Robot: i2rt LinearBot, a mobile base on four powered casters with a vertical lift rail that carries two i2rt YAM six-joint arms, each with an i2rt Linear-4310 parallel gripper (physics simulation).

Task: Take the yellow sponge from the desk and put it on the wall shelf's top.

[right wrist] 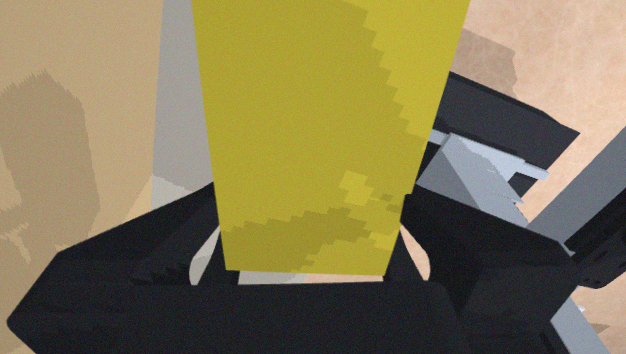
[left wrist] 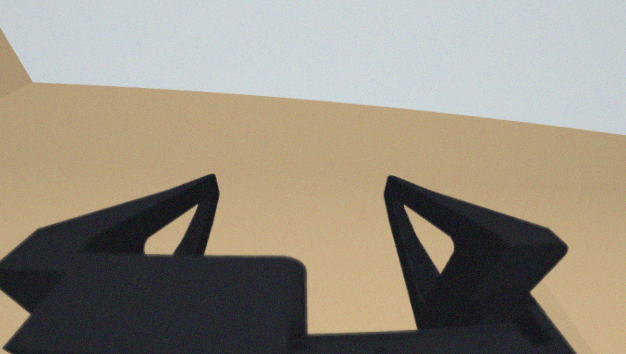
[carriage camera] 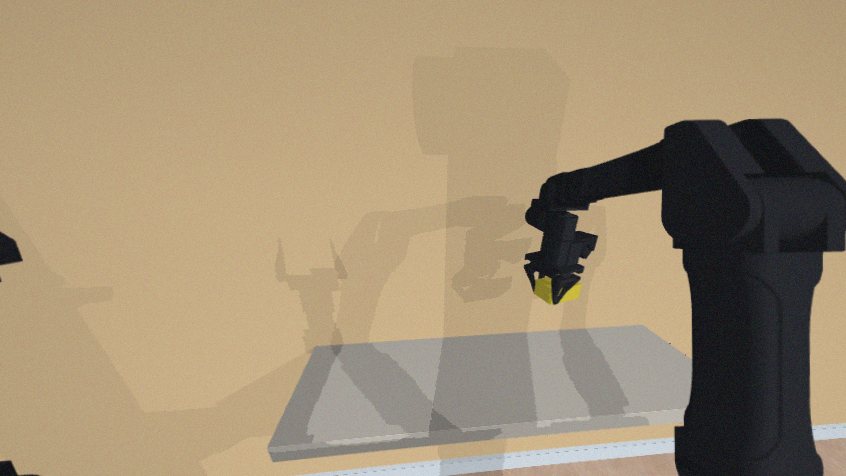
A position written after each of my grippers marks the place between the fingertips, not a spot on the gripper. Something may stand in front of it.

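My left gripper (left wrist: 302,184) is visible, and so is my right gripper (carriage camera: 545,298). You'd find my right gripper (right wrist: 308,178) there too. There's also a yellow sponge (right wrist: 317,125), but in the left wrist view the sponge is out of frame.
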